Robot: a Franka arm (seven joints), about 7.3 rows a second.
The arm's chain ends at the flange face. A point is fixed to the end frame.
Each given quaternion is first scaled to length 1.
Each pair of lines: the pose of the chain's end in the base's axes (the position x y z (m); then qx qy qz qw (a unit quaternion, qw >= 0)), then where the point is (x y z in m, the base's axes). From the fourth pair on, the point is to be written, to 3 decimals.
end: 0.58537 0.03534 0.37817 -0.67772 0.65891 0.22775 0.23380
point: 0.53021 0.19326 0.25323
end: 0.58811 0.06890 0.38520 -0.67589 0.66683 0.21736 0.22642
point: 0.53523 0.22426 0.25612
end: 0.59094 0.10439 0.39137 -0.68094 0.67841 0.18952 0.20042
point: 0.53958 0.24952 0.25033
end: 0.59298 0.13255 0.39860 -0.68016 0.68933 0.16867 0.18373
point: 0.544 0.271 0.250
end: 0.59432 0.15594 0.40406 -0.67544 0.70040 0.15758 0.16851
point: 0.547 0.289 0.251
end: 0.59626 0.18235 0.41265 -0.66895 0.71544 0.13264 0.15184
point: 0.553 0.308 0.251
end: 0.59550 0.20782 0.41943 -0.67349 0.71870 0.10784 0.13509
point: 0.554 0.323 0.250
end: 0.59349 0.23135 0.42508 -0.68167 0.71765 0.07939 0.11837
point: 0.554 0.335 0.248
